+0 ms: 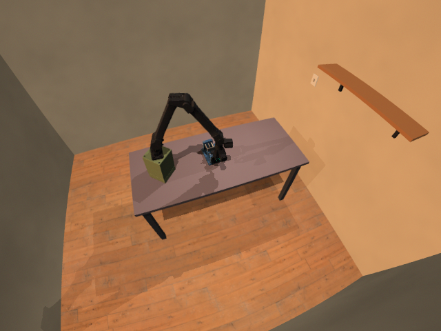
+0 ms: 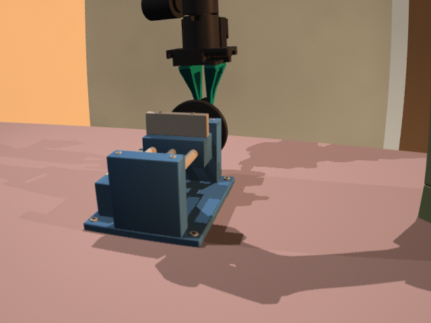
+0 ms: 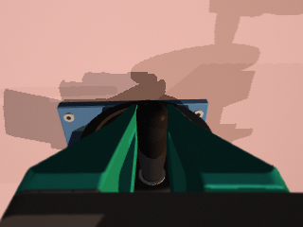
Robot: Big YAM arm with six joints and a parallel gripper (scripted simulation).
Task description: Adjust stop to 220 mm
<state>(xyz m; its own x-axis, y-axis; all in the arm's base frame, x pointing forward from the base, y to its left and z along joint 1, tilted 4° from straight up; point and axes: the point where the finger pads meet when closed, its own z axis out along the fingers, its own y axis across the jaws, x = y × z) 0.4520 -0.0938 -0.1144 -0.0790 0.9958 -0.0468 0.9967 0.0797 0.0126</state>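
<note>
Right now the grey stop plate is 140 mm to the left of my hand and 20 mm below it. Also, from my hand: black crank handle 10 mm to the left.
</note>
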